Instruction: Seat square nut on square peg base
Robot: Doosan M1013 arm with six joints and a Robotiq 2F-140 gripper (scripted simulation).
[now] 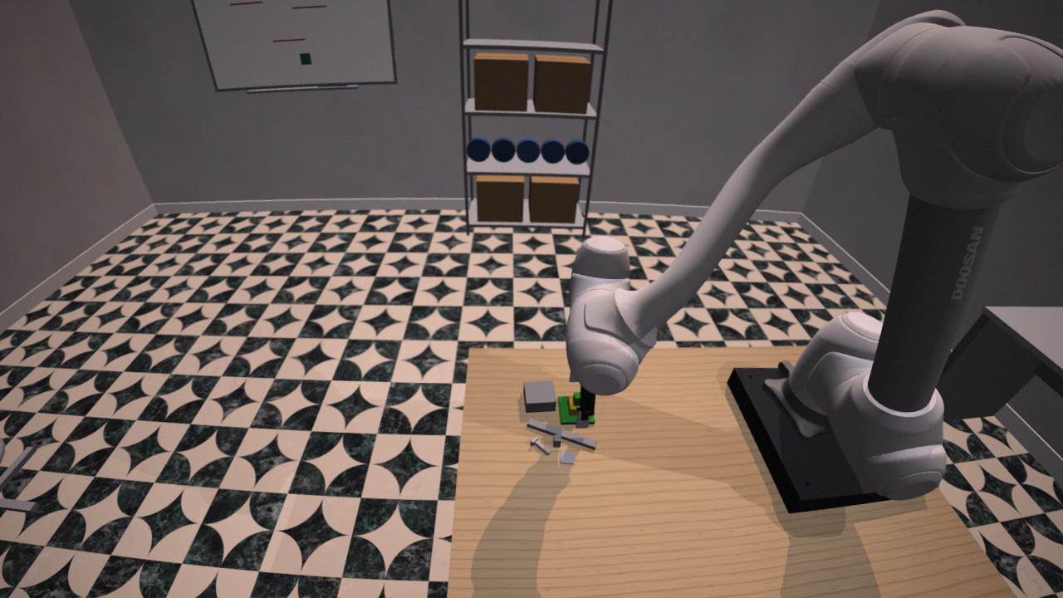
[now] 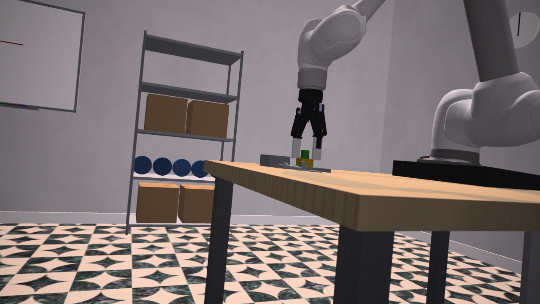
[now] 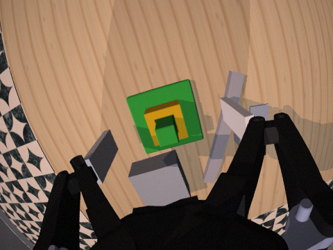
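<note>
Right now my hand is 5 cm short of the long grey bar, 6 cm to the right of it and 4 cm above it. The rest, counted from my hand: grey block: 8 cm ahead, 4 cm to the right, 3 cm below; then bolt: 11 cm ahead, 8 cm to the left, 4 cm below; then square plate: 5 cm ahead, 12 cm to the left, 4 cm below.
</note>
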